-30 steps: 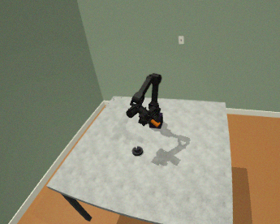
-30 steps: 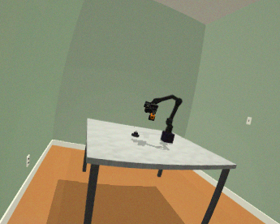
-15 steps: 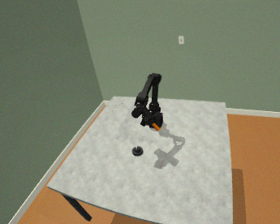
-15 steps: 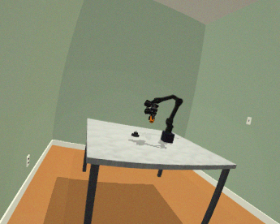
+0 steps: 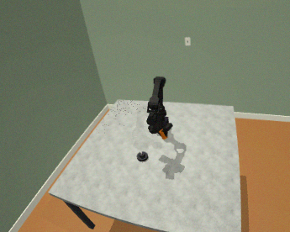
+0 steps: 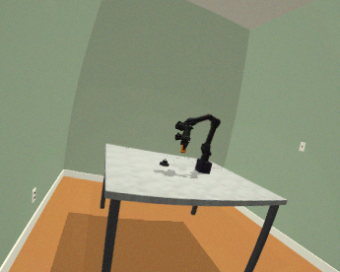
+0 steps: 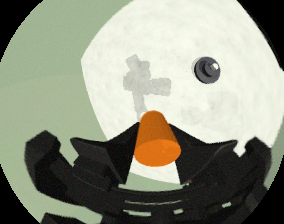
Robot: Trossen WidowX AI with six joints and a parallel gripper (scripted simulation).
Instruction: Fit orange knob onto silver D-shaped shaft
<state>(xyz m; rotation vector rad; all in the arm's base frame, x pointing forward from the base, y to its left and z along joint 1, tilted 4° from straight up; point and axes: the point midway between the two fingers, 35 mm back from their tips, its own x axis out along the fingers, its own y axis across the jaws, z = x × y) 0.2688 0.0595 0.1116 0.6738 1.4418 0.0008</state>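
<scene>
Now: gripper tip 3 cm below the orange knob and 1 cm to the left of it. From my gripper tip the other things lie so: dark round pedestal 17 cm to the right, 14 cm below, 6 cm ahead.
</scene>
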